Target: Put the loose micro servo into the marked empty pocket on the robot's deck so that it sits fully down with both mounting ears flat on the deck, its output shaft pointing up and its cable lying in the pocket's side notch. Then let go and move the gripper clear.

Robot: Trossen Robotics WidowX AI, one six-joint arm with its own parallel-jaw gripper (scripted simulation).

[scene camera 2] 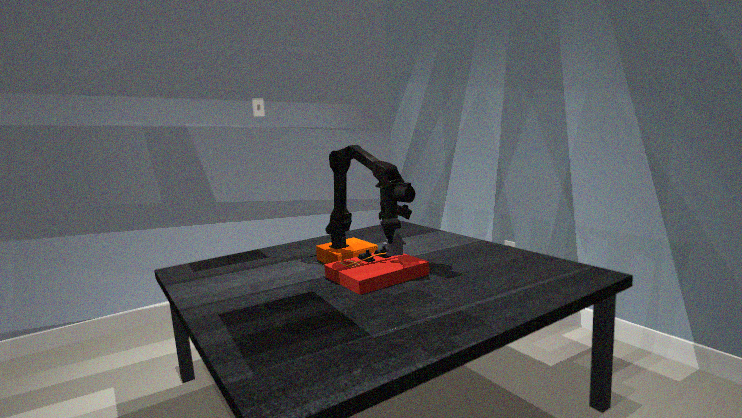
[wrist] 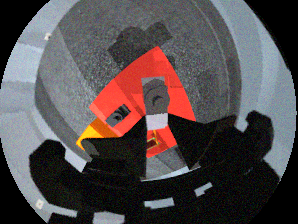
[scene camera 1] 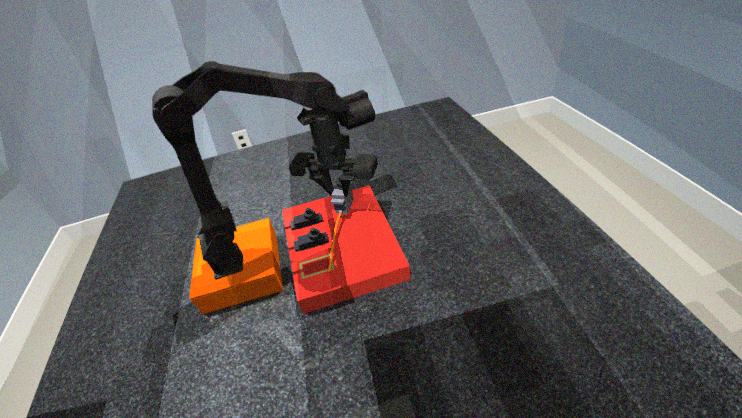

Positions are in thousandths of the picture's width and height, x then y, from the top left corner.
In view: my gripper (scene camera 1: 458, 468), a grey micro servo (wrist: 525, 435) and a red robot deck (scene camera 1: 494, 616).
My gripper also shows in scene camera 2 (scene camera 2: 526, 580) and in the wrist view (wrist: 525, 525). The red robot deck shows as well in the wrist view (wrist: 424, 395).
